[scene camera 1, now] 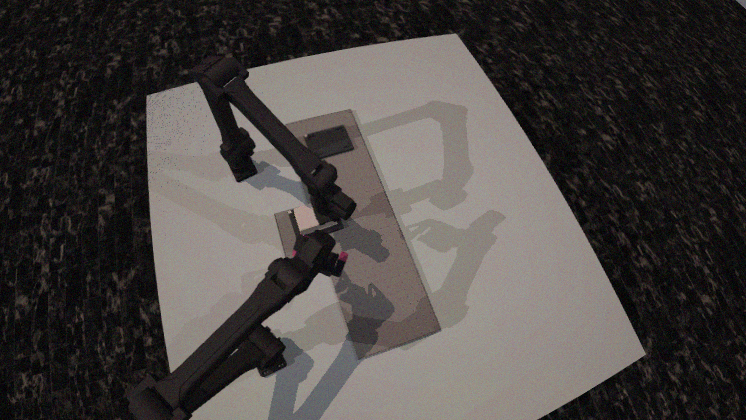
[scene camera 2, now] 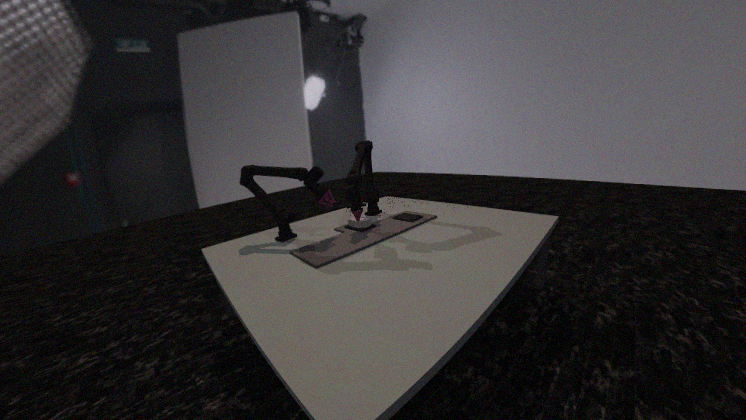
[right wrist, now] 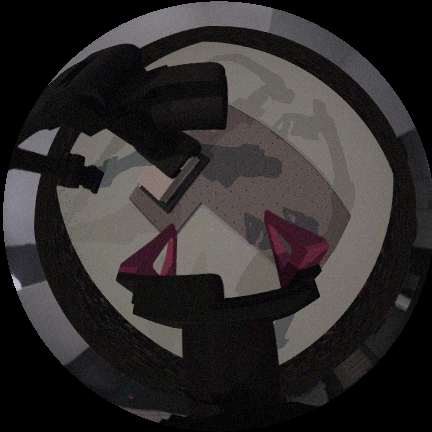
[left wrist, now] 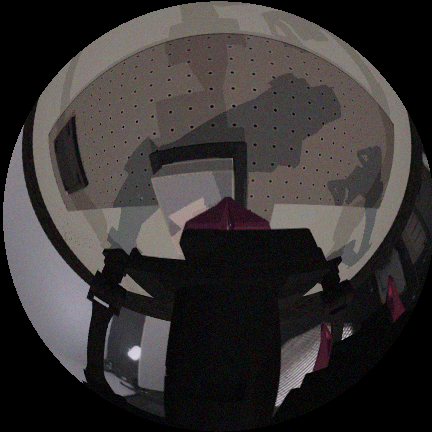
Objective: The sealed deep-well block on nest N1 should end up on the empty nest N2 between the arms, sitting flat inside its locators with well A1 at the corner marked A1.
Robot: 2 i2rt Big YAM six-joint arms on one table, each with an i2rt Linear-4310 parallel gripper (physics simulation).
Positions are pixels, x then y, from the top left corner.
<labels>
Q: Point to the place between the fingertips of my left gripper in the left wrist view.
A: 227,201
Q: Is my right gripper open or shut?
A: Open.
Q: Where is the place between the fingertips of my right gripper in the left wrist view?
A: At 359,304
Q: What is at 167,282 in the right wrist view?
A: My right gripper.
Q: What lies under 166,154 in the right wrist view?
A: My left gripper.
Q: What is my left gripper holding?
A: A pale deep-well block.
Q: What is my right gripper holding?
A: Nothing.
</labels>
